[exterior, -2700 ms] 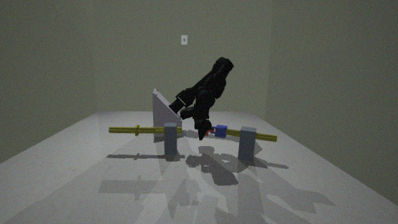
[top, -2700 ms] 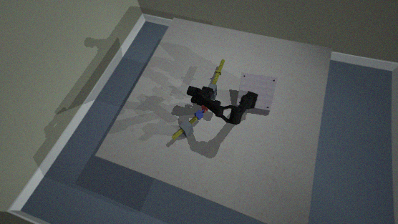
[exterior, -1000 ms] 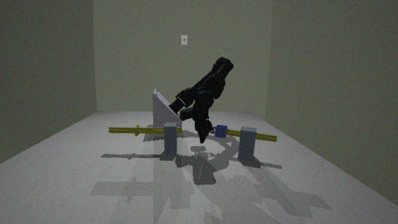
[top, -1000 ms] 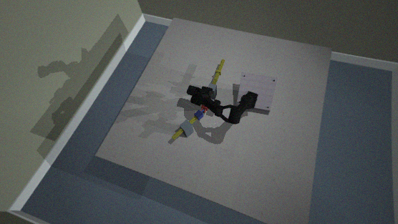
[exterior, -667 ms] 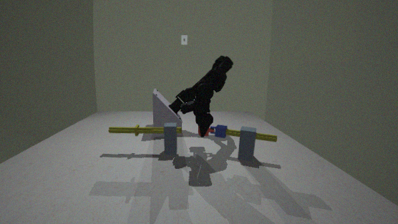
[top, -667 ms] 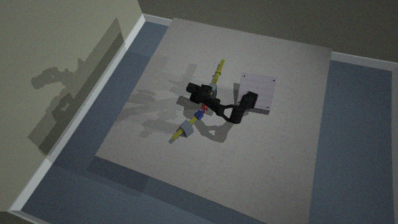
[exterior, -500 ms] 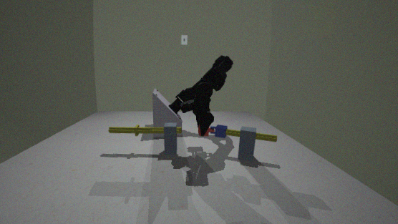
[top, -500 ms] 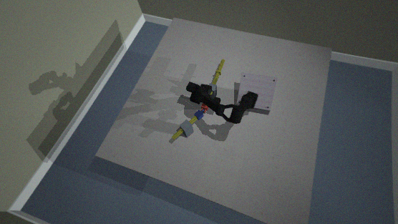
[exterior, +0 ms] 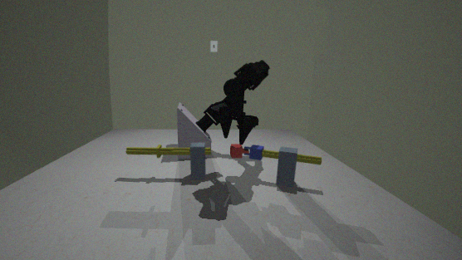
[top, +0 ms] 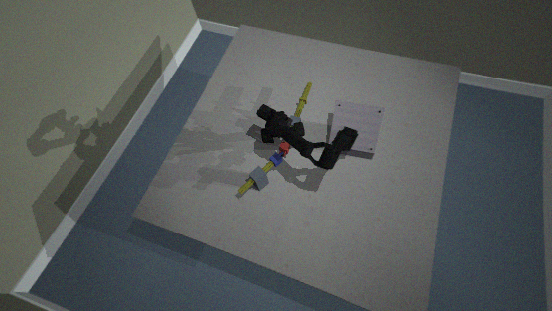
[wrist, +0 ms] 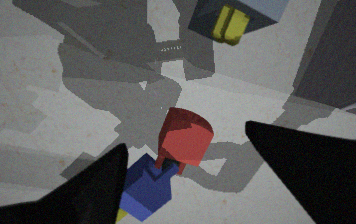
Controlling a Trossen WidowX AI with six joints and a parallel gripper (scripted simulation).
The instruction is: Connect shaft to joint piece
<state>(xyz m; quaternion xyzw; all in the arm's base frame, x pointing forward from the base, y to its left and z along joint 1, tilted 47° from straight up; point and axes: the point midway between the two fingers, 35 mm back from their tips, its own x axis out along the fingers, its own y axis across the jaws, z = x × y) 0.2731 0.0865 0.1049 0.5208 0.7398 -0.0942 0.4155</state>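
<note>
The red joint piece lies 1 cm behind my gripper tip, 2 cm to the left of it and 4 cm below it.
</note>
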